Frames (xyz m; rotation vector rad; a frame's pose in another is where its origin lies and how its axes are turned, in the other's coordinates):
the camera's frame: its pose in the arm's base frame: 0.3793 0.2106 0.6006 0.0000 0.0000 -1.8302
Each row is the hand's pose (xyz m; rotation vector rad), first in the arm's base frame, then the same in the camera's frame.
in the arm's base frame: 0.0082 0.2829 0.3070 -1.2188 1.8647 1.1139
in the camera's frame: 0.0253 -0.3772 -0.2936 2.4399 -0.1877 -1.4779
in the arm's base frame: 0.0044 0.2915 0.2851 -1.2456 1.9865 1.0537
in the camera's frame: 0.0180 -0.3831 -0.3155 2.5170 -0.2415 -1.3377
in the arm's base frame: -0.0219 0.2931 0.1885 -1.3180 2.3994 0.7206
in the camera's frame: 0.0232 -0.4089 -0.4121 2.7830 -0.4303 -0.8135
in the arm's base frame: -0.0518 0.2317 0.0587 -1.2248 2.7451 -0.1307
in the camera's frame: 0.0902 -0.4221 -0.5419 -2.9079 0.6994 0.0785
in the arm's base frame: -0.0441 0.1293 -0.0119 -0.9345 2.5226 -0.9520
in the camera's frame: 0.1872 -0.3884 -0.6125 -2.3089 0.7166 -0.2269
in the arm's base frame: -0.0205 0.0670 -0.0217 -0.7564 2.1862 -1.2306
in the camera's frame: 0.2413 -0.3496 -0.6223 -1.9424 0.6493 -0.1738
